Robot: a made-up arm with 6 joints. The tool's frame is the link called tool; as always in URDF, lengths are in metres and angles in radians. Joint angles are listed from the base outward. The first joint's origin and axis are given. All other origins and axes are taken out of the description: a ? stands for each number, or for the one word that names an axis. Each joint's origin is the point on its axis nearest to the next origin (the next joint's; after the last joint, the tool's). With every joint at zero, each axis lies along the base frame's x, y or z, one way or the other. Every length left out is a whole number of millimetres.
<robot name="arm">
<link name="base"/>
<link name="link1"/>
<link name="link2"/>
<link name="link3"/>
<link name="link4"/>
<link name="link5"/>
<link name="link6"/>
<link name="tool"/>
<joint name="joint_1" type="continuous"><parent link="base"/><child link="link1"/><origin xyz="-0.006 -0.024 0.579" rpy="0.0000 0.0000 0.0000"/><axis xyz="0 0 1"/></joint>
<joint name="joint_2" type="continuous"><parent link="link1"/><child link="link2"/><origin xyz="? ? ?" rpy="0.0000 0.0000 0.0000"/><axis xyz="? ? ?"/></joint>
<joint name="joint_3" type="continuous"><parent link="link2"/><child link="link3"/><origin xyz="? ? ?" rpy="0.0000 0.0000 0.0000"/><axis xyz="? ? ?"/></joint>
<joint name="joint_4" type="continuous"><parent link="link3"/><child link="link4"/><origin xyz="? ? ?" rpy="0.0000 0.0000 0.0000"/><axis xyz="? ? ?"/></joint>
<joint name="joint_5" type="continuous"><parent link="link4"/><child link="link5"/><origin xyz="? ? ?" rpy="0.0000 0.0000 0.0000"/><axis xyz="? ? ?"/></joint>
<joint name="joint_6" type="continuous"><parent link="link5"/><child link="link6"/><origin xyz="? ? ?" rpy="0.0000 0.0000 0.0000"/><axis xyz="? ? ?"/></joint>
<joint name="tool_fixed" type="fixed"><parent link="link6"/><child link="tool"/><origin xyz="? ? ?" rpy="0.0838 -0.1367 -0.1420"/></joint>
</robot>
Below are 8 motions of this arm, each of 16 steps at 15 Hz.
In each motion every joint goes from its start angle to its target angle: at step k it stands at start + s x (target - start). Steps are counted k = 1, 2, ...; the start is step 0. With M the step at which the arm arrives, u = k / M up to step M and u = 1 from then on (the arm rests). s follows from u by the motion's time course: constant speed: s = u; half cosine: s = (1 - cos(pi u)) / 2; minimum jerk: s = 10 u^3 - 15 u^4 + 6 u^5.
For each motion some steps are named. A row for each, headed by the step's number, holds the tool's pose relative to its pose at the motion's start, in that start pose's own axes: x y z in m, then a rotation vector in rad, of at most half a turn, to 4 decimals.
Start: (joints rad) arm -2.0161 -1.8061 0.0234 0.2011 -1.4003 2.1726
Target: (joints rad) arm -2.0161 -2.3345 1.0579 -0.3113 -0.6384 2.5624
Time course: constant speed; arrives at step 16
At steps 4, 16:
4: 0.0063 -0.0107 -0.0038 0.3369 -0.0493 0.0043
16: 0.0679 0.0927 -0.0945 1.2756 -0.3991 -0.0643

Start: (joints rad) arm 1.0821 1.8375 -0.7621 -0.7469 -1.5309 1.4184
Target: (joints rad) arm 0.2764 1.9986 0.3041 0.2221 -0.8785 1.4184
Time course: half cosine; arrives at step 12
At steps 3, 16:
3: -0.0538 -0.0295 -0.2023 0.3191 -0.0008 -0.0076
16: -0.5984 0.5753 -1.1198 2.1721 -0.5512 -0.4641

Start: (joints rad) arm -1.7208 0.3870 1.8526 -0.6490 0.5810 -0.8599
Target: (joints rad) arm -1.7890 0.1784 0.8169 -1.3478 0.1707 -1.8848
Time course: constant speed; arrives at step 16
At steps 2, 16:
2: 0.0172 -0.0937 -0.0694 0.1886 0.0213 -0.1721
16: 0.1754 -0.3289 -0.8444 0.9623 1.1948 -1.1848

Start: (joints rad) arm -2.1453 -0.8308 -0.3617 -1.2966 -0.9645 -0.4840
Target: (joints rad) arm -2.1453 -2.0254 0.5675 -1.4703 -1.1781 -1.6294
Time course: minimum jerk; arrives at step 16
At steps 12, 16:
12: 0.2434 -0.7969 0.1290 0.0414 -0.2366 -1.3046
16: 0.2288 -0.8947 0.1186 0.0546 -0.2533 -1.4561

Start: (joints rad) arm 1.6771 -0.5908 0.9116 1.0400 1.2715 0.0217
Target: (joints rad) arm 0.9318 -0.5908 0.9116 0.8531 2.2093 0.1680
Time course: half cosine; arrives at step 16
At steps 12, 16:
12: 0.0715 0.0204 0.0674 0.7598 0.6540 0.1544
16: 0.0815 0.0222 0.0788 0.8945 0.7460 0.2438

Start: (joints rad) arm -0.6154 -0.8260 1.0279 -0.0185 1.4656 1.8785
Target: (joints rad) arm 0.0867 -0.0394 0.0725 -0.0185 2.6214 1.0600
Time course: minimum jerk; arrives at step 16
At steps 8, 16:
8: -0.0339 0.1783 0.1366 0.4045 0.3073 -0.6033
16: 0.0469 0.2543 0.2958 0.6503 0.7574 -1.2971

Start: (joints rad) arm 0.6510 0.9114 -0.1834 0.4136 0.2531 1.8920
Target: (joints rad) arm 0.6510 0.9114 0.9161 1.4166 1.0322 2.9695
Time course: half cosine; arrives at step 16
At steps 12, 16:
12: -0.3194 -0.5796 -0.0893 1.2586 -0.8452 1.8125
16: -0.3593 -0.6551 -0.1600 1.3547 -1.0734 2.1400

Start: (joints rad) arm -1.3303 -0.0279 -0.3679 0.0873 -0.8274 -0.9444
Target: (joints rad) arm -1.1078 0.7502 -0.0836 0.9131 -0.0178 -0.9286
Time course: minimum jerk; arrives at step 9
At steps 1, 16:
1: 0.0055 0.0061 -0.0130 -0.0132 0.0196 0.0070
16: -0.1424 0.1505 -1.2985 -0.9402 1.7060 0.7597

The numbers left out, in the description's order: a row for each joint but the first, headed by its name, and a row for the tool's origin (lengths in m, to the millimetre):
joint_2: xyz -0.027 0.017 0.000, axis 0 1 0
joint_3: xyz -0.011 0.000 0.683, axis 0 1 0
joint_4: xyz -0.009 0.000 0.685, axis 0 0 1
joint_5: xyz -0.020 -0.026 0.000, axis 0 1 0
joint_6: xyz -0.002 0.000 0.063, axis 0 0 1
tool: xyz -0.002 -0.015 0.000

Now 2 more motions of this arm.
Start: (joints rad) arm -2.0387 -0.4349 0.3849 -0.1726 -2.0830 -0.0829
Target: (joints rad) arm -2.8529 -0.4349 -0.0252 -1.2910 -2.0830 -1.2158
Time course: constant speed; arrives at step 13
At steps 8, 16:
8: -0.0450 0.3246 0.1046 -0.7318 -0.7841 0.0731
16: -0.1639 0.5198 0.0743 -0.8141 -1.4793 0.2239

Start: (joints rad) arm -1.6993 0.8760 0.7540 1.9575 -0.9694 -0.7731
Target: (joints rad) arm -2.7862 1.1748 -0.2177 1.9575 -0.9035 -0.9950
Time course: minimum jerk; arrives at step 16
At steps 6, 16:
6: -0.2582 -0.0020 0.2707 0.0763 -0.2351 0.1768
16: -1.0896 -0.4168 0.5229 0.2265 -1.0100 0.4503

